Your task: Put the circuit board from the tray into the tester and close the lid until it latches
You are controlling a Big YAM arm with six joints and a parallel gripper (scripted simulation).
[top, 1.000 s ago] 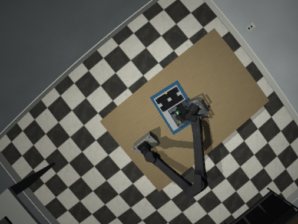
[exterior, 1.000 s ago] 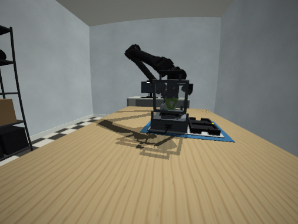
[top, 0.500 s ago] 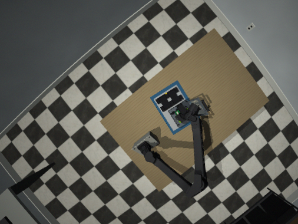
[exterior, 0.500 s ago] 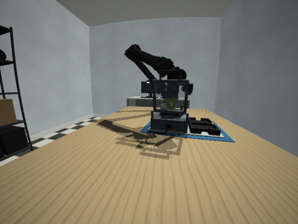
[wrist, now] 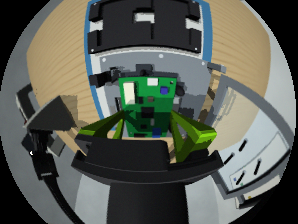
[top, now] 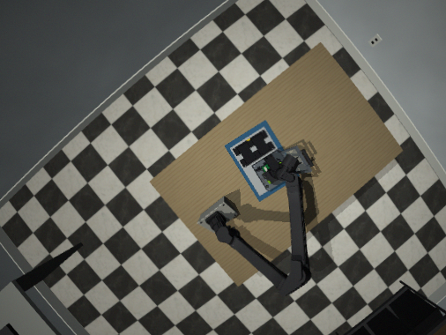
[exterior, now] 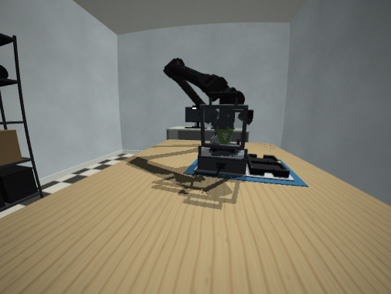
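Right now the green circuit board is right at my hand. Round my hand: tester plate (20 mm below, 10 mm to the left, 10 mm ahead); clear lid (130 mm ahead, 90 mm above, 10 mm to the right).
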